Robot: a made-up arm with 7 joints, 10 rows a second.
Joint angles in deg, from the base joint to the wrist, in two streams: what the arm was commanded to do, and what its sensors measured. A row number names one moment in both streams.
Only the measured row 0 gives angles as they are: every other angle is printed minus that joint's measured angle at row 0.
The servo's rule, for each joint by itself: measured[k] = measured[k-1] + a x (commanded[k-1-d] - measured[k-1]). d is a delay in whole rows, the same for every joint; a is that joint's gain. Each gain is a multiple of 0.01, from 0.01 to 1. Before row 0 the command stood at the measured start. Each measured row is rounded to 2 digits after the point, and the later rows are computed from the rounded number. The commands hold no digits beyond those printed.
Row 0, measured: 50.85 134.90 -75.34 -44.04 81.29 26.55 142.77
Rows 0 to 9, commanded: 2.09 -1.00 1.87 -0.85 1.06 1.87 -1.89; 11.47 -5.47 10.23 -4.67 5.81 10.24 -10.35; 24.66 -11.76 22.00 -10.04 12.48 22.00 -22.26; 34.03 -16.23 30.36 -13.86 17.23 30.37 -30.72; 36.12 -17.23 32.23 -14.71 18.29 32.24 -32.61; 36.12 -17.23 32.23 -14.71 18.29 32.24 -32.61; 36.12 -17.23 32.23 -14.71 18.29 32.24 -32.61; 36.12 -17.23 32.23 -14.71 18.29 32.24 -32.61; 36.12 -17.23 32.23 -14.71 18.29 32.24 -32.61; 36.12 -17.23 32.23 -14.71 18.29 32.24 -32.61
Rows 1 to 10, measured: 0.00 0.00 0.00 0.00 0.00 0.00 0.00; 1.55 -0.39 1.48 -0.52 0.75 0.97 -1.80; 8.89 -2.37 8.39 -3.05 4.34 5.79 -9.92; 20.56 -6.03 19.14 -7.31 10.12 14.22 -21.64; 30.53 -10.01 28.00 -11.31 15.17 22.62 -30.27; 34.67 -12.83 31.34 -13.38 17.39 27.62 -32.49; 35.74 -14.55 32.04 -14.19 18.03 30.02 -32.60; 36.02 -15.60 32.19 -14.51 18.21 31.17 -32.61; 36.09 -16.24 32.22 -14.63 18.27 31.73 -32.61; 36.11 -16.63 32.23 -14.68 18.28 32.00 -32.61
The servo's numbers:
d 1
a 0.74 0.39 0.79 0.61 0.71 0.52 0.95

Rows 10 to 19, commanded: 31.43 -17.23 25.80 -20.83 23.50 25.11 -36.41; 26.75 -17.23 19.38 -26.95 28.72 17.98 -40.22; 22.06 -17.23 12.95 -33.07 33.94 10.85 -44.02; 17.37 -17.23 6.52 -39.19 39.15 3.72 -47.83; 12.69 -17.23 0.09 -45.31 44.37 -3.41 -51.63; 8.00 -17.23 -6.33 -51.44 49.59 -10.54 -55.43; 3.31 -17.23 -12.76 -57.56 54.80 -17.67 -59.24; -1.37 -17.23 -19.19 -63.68 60.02 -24.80 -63.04; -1.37 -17.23 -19.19 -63.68 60.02 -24.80 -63.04; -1.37 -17.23 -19.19 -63.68 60.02 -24.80 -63.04
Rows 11 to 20, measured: 36.12 -16.86 32.23 -14.70 18.29 32.12 -32.61; 32.65 -17.00 27.15 -18.44 21.99 28.47 -36.22; 28.28 -17.09 21.01 -23.63 26.77 23.02 -40.02; 23.68 -17.14 14.64 -29.39 31.86 16.69 -43.82; 19.01 -17.18 8.23 -35.37 37.04 9.95 -47.63; 14.33 -17.20 1.80 -41.43 42.24 3.00 -51.43; 9.65 -17.21 -4.62 -47.54 47.46 -4.04 -55.23; 4.96 -17.22 -11.05 -53.65 52.67 -11.13 -59.04; 0.28 -17.22 -17.48 -59.77 57.89 -18.24 -62.84; -0.94 -17.22 -18.83 -62.16 59.40 -21.65 -63.03
